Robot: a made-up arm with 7 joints. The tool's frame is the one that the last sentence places.
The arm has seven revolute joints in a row. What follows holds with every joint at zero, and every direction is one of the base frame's. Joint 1 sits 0.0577 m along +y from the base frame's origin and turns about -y. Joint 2 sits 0.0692 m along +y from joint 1 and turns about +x. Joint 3 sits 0.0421 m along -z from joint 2 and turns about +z. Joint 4 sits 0.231 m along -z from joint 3 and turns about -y. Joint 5 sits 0.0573 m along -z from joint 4 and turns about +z. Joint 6 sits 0.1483 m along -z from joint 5 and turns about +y. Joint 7 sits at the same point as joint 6 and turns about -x. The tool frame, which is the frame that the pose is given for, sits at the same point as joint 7; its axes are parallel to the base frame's.
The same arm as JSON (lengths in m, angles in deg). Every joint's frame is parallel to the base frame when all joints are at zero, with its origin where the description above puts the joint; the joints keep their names.
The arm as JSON. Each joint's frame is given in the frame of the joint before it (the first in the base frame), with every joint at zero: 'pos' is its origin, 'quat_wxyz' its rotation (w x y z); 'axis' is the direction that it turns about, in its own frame. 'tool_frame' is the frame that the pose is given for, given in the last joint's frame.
{"length_unit": "m", "angle_unit": "deg", "joints": [
  {"joint": "joint 1", "pos": [0.0, 0.0577, 0.0], "quat_wxyz": [1.0, 0.0, 0.0, 0.0], "axis": "-y"},
  {"joint": "joint 2", "pos": [0.0, 0.0692, 0.0], "quat_wxyz": [1.0, 0.0, 0.0, 0.0], "axis": "+x"},
  {"joint": "joint 3", "pos": [0.0, 0.0, -0.0421], "quat_wxyz": [1.0, 0.0, 0.0, 0.0], "axis": "+z"},
  {"joint": "joint 4", "pos": [0.0, 0.0, -0.231], "quat_wxyz": [1.0, 0.0, 0.0, 0.0], "axis": "-y"},
  {"joint": "joint 5", "pos": [0.0, 0.0, -0.0573], "quat_wxyz": [1.0, 0.0, 0.0, 0.0], "axis": "+z"},
  {"joint": "joint 6", "pos": [0.0, 0.0, -0.1483], "quat_wxyz": [1.0, 0.0, 0.0, 0.0], "axis": "+y"},
  {"joint": "joint 7", "pos": [0.0, 0.0, 0.0], "quat_wxyz": [1.0, 0.0, 0.0, 0.0], "axis": "-x"}
], "tool_frame": {"pos": [0.0, 0.0, 0.0], "quat_wxyz": [1.0, 0.0, 0.0, 0.0]}}

